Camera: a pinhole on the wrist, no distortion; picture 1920 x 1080 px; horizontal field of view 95.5 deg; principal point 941.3 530.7 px. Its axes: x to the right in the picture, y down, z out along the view. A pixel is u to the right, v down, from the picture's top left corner.
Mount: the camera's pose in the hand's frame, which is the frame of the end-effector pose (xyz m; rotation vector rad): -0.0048 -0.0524 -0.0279 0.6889 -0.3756 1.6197
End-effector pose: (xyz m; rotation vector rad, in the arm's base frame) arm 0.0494 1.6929 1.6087 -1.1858 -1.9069 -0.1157
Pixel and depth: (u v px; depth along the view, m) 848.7 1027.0 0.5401
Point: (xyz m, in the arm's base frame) -0.5272 1.4982 1.3960
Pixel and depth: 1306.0 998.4 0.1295
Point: -0.0906 1.6618 1.5382
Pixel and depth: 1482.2 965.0 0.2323
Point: -0.1733 1.7117 1.4312
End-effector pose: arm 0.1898 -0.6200 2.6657 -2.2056 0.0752 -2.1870
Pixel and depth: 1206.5 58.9 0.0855
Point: 0.2384 -0.5483 2.7274
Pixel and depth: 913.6 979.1 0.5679
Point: 0.6309 -0.1557 2.5252
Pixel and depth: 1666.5 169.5 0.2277
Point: 0.4429 -0.6040 2.7929
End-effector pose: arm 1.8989 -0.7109 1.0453 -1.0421 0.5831 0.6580
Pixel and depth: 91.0 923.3 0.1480
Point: 2.0735 -0.8063 1.2239
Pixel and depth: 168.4 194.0 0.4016
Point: 2.4703 -0.8167 1.1985
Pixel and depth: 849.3 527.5 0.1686
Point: 2.0556 -0.6805 1.1546
